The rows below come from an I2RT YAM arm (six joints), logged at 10 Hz.
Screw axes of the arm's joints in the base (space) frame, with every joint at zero. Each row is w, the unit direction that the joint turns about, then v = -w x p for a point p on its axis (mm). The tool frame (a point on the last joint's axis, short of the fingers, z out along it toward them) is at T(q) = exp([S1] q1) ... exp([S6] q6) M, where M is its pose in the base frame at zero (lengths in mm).
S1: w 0 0 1 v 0 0 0
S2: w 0 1 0 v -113.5 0 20
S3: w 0 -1 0 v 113.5 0 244
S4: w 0 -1 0 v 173.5 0 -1
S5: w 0 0 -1 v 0 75 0
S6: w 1 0 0 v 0 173.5 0
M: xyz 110.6 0 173.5 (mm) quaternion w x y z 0.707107 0 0.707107 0
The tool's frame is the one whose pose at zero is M.
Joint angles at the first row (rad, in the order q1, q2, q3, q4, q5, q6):
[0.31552 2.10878 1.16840 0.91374 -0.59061 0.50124]
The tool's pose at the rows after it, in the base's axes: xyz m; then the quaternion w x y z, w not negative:
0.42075 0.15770 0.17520 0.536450 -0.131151 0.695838 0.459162
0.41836 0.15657 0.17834 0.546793 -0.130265 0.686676 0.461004
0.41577 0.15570 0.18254 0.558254 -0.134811 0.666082 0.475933
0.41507 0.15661 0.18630 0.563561 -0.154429 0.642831 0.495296
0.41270 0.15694 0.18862 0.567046 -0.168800 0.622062 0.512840
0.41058 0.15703 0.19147 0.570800 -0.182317 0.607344 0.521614
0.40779 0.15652 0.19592 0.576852 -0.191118 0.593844 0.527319
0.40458 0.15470 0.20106 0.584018 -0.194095 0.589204 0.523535
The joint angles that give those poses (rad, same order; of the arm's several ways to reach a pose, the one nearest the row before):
[0.31524 2.10517 1.15116 0.95068 -0.57898 0.51981]
[0.31490 2.09742 1.13771 0.98710 -0.57289 0.52785]
[0.31369 2.09791 1.12546 1.06443 -0.59001 0.55754]
[0.31299 2.10921 1.12991 1.13659 -0.63784 0.57941]
[0.31295 2.11830 1.12592 1.21079 -0.67551 0.60817]
[0.31296 2.11989 1.12302 1.25625 -0.70225 0.61852]
[0.31293 2.11391 1.11669 1.29556 -0.71657 0.62850]
[0.31140 2.09361 1.10355 1.29962 -0.71349 0.61897]

